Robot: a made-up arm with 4 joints.
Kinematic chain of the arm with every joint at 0, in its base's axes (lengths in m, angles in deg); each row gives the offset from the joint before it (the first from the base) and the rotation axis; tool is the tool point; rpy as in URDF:
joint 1: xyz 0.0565 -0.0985 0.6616 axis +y
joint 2: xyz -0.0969 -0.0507 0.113 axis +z
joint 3: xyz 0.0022 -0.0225 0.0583 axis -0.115 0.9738 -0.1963
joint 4: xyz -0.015 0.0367 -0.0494 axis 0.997 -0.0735 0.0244
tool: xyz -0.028 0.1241 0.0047 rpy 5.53 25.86 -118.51
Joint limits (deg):
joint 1: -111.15..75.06
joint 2: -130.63..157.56
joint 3: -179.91..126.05
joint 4: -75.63..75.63
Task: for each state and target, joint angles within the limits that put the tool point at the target. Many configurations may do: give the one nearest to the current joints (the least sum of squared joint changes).
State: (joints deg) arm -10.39 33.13 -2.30 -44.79
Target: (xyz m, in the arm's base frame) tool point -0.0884 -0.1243 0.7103
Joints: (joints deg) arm 17.93 38.14 -5.96 -75.30
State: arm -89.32 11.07 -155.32 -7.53
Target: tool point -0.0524 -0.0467 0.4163
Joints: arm -103.20 53.46 -164.82 -10.05
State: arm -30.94 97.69 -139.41 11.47
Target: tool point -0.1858 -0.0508 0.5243
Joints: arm -65.40 66.47 -136.94 -22.22
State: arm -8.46 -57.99 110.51 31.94
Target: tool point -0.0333 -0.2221 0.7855
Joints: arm -28.71 -87.40 118.16 58.93
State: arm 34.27 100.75 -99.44 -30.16
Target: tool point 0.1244 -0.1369 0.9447
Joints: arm 75.06 101.91 -113.51 -22.14
